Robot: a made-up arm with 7 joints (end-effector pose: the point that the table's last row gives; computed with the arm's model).
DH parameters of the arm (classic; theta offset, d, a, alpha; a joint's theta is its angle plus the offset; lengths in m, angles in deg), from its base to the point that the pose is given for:
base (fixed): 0 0 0 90
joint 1: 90 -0.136 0 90
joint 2: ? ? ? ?
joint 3: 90 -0.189 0 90
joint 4: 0 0 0 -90
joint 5: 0 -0.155 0 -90
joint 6: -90 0 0 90
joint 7: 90 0 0 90
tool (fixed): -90 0 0 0
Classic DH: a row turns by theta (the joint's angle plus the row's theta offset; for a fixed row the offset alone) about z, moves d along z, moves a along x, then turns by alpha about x.
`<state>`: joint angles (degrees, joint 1 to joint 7).
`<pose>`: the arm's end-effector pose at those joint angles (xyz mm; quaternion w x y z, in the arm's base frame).
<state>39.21 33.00 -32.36 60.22 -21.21 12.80 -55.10</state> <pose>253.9 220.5 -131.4 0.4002 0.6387 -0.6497 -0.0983</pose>
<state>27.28 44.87 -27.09 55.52 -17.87 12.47 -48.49</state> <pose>209.8 290.0 -158.7 0.4855 0.6875 -0.5122 -0.1712</pose>
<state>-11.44 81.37 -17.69 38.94 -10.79 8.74 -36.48</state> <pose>76.0 437.6 -92.6 0.4983 0.7655 -0.1042 -0.3935</pose>
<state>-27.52 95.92 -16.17 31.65 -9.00 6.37 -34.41</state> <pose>74.2 457.6 -26.7 0.4127 0.7679 0.0175 -0.4897</pose>
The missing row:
joint 2: 90 0 0 90
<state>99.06 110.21 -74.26 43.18 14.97 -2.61 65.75</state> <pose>-13.0 454.7 27.1 0.8854 0.2607 -0.3541 -0.1507</pose>
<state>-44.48 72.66 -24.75 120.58 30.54 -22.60 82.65</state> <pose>26.1 224.5 -146.4 0.3843 -0.6933 -0.1488 -0.5912</pose>
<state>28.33 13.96 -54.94 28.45 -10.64 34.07 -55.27</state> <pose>194.1 155.8 -270.6 0.5982 0.6409 -0.3231 -0.3565</pose>
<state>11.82 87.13 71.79 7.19 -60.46 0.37 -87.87</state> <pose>5.7 479.3 2.5 0.0158 -0.9793 0.0200 -0.2007</pose>
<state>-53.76 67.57 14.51 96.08 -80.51 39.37 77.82</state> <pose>63.9 310.3 -138.2 0.6402 0.3682 0.3991 -0.5434</pose>
